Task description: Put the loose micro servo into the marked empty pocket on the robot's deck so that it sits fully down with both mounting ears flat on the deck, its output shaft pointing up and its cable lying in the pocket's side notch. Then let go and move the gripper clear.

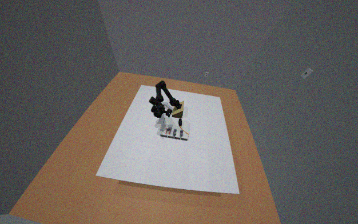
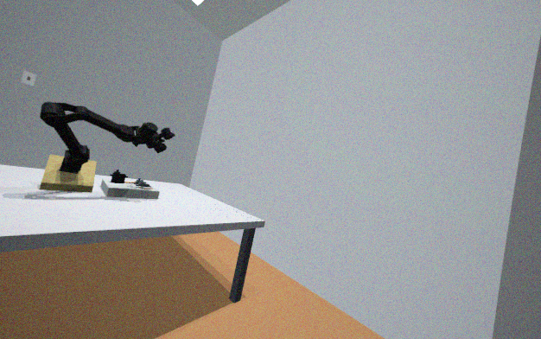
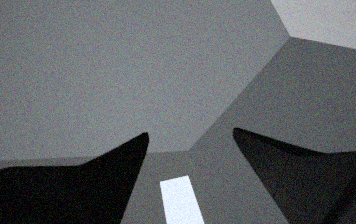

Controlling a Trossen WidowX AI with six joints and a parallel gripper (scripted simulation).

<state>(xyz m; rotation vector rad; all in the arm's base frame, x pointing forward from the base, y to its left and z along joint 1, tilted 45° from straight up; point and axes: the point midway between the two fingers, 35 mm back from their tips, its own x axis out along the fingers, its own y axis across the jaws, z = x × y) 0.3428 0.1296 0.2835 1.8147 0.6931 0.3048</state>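
Right now the deck is 160 mm behind my gripper tip, 100 mm to the left of it and 360 mm below it.
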